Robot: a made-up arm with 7 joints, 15 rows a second.
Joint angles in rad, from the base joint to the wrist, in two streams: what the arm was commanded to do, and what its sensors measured. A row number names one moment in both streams.
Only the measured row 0 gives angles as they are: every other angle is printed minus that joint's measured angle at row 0.
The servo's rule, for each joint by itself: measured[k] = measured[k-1] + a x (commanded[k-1-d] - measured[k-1]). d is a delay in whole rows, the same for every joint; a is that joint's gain. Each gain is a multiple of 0.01, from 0.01 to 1. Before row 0 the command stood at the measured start. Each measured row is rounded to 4 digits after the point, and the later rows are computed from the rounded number. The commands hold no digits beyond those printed.
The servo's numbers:
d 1
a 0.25 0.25 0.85 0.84 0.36 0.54 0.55
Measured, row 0:
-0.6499 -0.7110 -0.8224 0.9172 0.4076 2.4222 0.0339
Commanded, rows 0 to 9:
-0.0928 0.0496 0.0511 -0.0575 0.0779 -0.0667 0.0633
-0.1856 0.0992 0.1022 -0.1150 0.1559 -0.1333 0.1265
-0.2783 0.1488 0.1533 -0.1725 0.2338 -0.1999 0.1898
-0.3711 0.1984 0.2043 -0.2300 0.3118 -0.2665 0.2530
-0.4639 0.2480 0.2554 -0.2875 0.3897 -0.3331 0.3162
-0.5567 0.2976 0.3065 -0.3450 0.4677 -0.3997 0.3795
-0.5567 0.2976 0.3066 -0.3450 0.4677 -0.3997 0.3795
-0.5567 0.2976 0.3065 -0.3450 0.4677 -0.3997 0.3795
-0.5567 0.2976 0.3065 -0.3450 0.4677 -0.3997 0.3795
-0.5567 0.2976 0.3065 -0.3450 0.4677 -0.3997 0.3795
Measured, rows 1 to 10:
0.0000 0.0000 0.0000 0.0000 0.0000 0.0000 0.0000
-0.0232 0.0124 0.0434 -0.0483 0.0280 -0.0360 0.0348
-0.0638 0.0341 0.0934 -0.1043 0.0740 -0.0885 0.0852
-0.1174 0.0628 0.1443 -0.1616 0.1315 -0.1487 0.1427
-0.1808 0.0967 0.1953 -0.2191 0.1964 -0.2123 0.2034
-0.2516 0.1345 0.2464 -0.2766 0.2660 -0.2775 0.2654
-0.3279 0.1753 0.2975 -0.3341 0.3386 -0.3435 0.3282
-0.3851 0.2059 0.3052 -0.3433 0.3851 -0.3738 0.3564
-0.4280 0.2288 0.3063 -0.3447 0.4148 -0.3878 0.3691
-0.4602 0.2460 0.3065 -0.3450 0.4338 -0.3942 0.3748

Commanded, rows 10 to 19:
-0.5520 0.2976 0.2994 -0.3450 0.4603 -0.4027 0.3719
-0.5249 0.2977 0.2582 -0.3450 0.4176 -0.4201 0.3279
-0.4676 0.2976 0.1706 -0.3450 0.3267 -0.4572 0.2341
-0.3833 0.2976 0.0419 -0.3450 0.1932 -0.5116 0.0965
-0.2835 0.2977 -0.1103 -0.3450 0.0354 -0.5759 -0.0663
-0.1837 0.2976 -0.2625 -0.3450 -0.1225 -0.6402 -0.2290
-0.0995 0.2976 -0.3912 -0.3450 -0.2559 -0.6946 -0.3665
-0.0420 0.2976 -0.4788 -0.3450 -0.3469 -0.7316 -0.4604
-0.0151 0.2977 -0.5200 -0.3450 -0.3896 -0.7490 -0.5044
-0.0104 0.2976 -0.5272 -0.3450 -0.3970 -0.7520 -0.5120
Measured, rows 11 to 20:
-0.4843 0.2589 0.3065 -0.3450 0.4460 -0.3972 0.3774
-0.5012 0.2686 0.3005 -0.3450 0.4511 -0.4002 0.3744
-0.5071 0.2759 0.2645 -0.3450 0.4390 -0.4109 0.3488
-0.4972 0.2813 0.1847 -0.3450 0.3986 -0.4359 0.2857
-0.4687 0.2854 0.0633 -0.3450 0.3247 -0.4768 0.1816
-0.4224 0.2885 -0.0843 -0.3450 0.2206 -0.5303 0.0453
-0.3627 0.2908 -0.2358 -0.3450 0.0971 -0.5896 -0.1056
-0.2969 0.2925 -0.3679 -0.3450 -0.0300 -0.6463 -0.2491
-0.2332 0.2938 -0.4622 -0.3450 -0.1441 -0.6924 -0.3653
-0.1787 0.2948 -0.5113 -0.3450 -0.2325 -0.7230 -0.4418

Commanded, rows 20 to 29:
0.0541 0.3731 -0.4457 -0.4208 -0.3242 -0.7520 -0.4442
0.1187 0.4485 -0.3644 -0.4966 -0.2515 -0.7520 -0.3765
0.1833 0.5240 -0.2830 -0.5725 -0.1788 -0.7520 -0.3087
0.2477 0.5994 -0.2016 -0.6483 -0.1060 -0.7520 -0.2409
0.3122 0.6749 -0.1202 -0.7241 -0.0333 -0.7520 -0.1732
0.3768 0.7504 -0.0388 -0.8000 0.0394 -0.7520 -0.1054
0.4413 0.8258 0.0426 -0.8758 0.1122 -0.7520 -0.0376
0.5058 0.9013 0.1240 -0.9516 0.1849 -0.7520 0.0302
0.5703 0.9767 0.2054 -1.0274 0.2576 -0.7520 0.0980
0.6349 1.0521 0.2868 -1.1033 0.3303 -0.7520 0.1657
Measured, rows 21 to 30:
-0.1366 0.2955 -0.5248 -0.3450 -0.2917 -0.7387 -0.4804
-0.0889 0.3149 -0.4576 -0.4087 -0.3034 -0.7459 -0.4605
-0.0370 0.3483 -0.3784 -0.4825 -0.2847 -0.7492 -0.4143
0.0181 0.3922 -0.2973 -0.5581 -0.2466 -0.7507 -0.3562
0.0755 0.4440 -0.2160 -0.6339 -0.1960 -0.7514 -0.2928
0.1347 0.5017 -0.1346 -0.7097 -0.1374 -0.7517 -0.2270
0.1952 0.5639 -0.0532 -0.7856 -0.0738 -0.7519 -0.1601
0.2567 0.6294 0.0282 -0.8614 -0.0068 -0.7520 -0.0927
0.3190 0.6974 0.1096 -0.9372 0.0622 -0.7520 -0.0251
0.3818 0.7672 0.1910 -1.0130 0.1325 -0.7520 0.0426

